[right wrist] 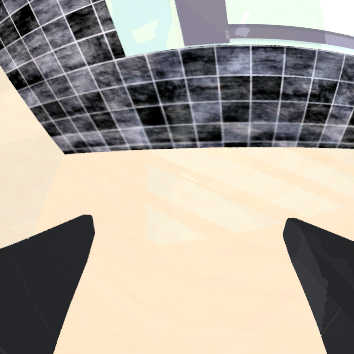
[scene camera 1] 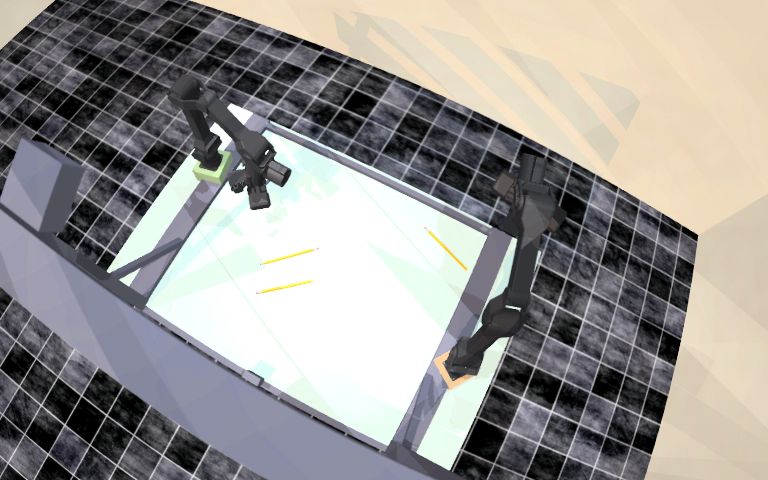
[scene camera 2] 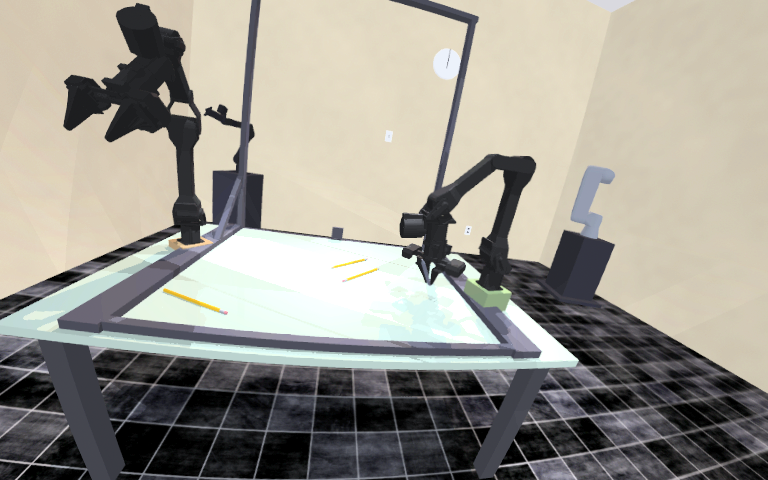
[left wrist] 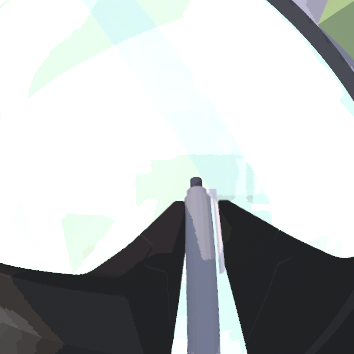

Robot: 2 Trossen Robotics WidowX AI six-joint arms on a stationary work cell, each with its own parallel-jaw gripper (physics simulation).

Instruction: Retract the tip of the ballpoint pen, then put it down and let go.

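Frame: origin at the left arm's base, x ahead, y left, z up, level; centimetres.
Where they show: left gripper, fingertip midpoint: (scene camera 1: 255,194) (scene camera 2: 428,283) (left wrist: 200,210); right gripper, fingertip midpoint: (right wrist: 192,228) (scene camera 2: 86,134); left arm's base at its link origin: (scene camera 1: 211,161) (scene camera 2: 489,285); right arm's base at its link origin: (scene camera 1: 456,366) (scene camera 2: 190,241).
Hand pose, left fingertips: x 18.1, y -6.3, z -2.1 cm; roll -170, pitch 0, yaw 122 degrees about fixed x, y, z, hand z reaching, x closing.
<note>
Each offset is from my left fingertips to the top centre of the thing. "spot": to the spot under its first point.
A grey-blue ballpoint pen @(spot: dx +1.6, dy +0.8, dz +3.1 cm) (left wrist: 202,290) is held between the fingers of my left gripper (left wrist: 200,210) (scene camera 2: 429,279). Its dark push button @(dx -0.5, dy -0.5, dz +0.1 cm) (left wrist: 196,181) sticks out past the fingertips, and its pale clip @(dx +0.1, dy +0.8, dz +2.3 cm) (left wrist: 219,240) lies along one side. In scene camera 2 the left gripper points down, its fingertips low over or at the table top; I cannot tell whether the button touches the table. The pen's tip end is hidden. My right gripper (right wrist: 192,228) (scene camera 2: 88,134) is wide open and empty, raised high beyond the table edge.
Two yellow pencils @(dx +16.3, dy -15.2, dz -3.5 cm) (scene camera 1: 289,256) @(dx +18.6, dy -24.4, dz -3.5 cm) (scene camera 1: 284,286) (scene camera 2: 349,263) (scene camera 2: 360,275) lie near the table's middle. A third pencil @(dx +61.8, dy +0.8, dz -3.7 cm) (scene camera 1: 446,249) (scene camera 2: 195,301) lies near the right side in scene camera 1. Dark frame rails (scene camera 2: 305,340) edge the table. The left arm stands on a green base (scene camera 1: 209,173) (scene camera 2: 488,295).
</note>
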